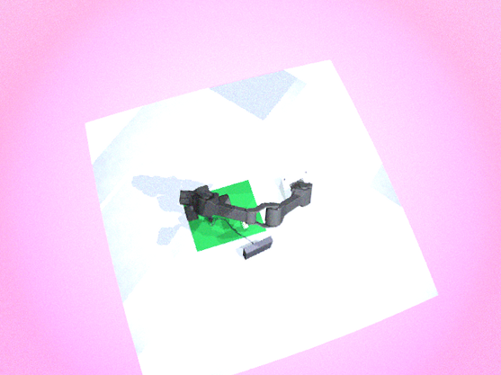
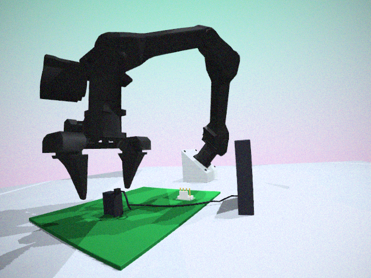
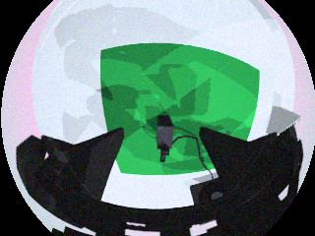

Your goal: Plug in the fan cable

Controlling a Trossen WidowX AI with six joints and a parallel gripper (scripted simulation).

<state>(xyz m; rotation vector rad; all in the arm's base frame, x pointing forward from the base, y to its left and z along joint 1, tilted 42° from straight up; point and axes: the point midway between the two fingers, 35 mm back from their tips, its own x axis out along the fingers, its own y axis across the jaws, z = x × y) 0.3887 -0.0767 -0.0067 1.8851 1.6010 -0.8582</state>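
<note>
Right now the black fan plug is 20 mm below my gripper tip and 10 mm to the left of it. Also, from my gripper tip: green board: 60 mm behind, 50 mm below, 20 mm to the left; then fan: 210 mm to the left, 120 mm behind, 20 mm above.
</note>
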